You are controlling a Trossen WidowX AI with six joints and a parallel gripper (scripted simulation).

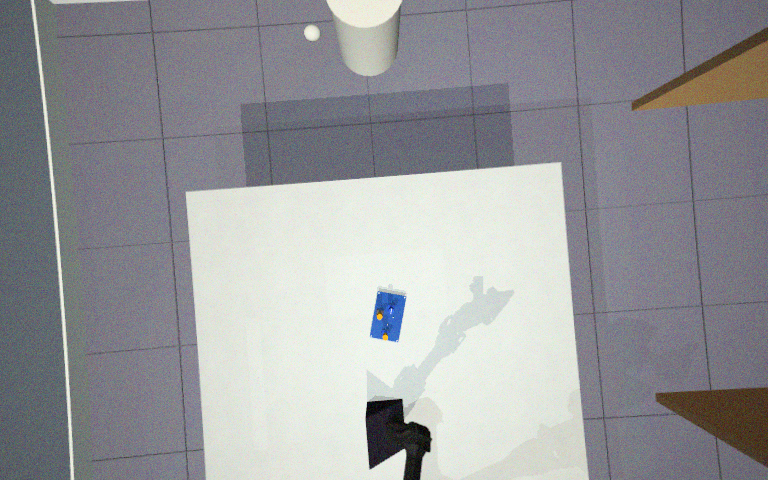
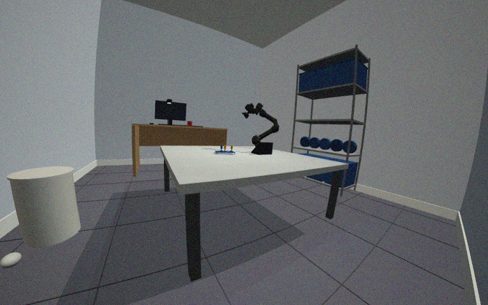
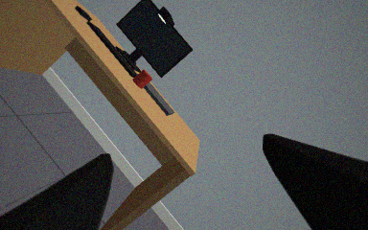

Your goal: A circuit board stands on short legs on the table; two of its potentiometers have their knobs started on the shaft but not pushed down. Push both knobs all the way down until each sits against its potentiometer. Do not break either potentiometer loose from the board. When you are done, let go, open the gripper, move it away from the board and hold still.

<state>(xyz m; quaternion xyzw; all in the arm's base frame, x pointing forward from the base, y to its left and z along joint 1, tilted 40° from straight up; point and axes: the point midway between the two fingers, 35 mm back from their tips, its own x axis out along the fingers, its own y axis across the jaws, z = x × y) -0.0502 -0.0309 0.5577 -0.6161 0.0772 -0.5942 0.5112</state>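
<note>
My gripper tip is now 40 cm to the right of the orange knob, 40 cm above it and 37 cm short of it. From my gripper tip the other things lie so: blue knob (45 cm ahead, 39 cm below, 37 cm to the left).
</note>
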